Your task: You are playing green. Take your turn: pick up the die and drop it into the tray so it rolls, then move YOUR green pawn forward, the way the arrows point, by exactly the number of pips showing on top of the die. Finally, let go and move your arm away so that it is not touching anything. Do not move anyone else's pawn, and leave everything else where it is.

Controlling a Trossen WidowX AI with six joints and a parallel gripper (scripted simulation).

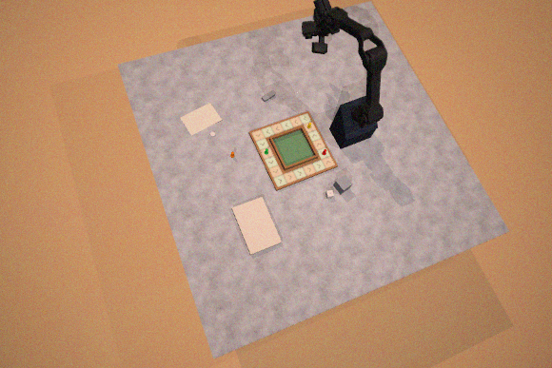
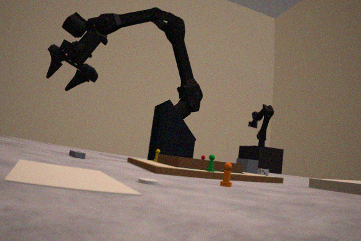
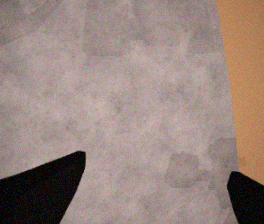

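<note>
My gripper tip is 62 cm to the right of the white die, 23 cm short of it and 18 cm above it. Round my gripper tip: yellow pawn (31 cm to the left, 17 cm below, 16 cm ahead); then small grey block (25 cm ahead, 19 cm below, 10 cm to the left); then green tray (37 cm to the left, 27 cm ahead, 19 cm below).
</note>
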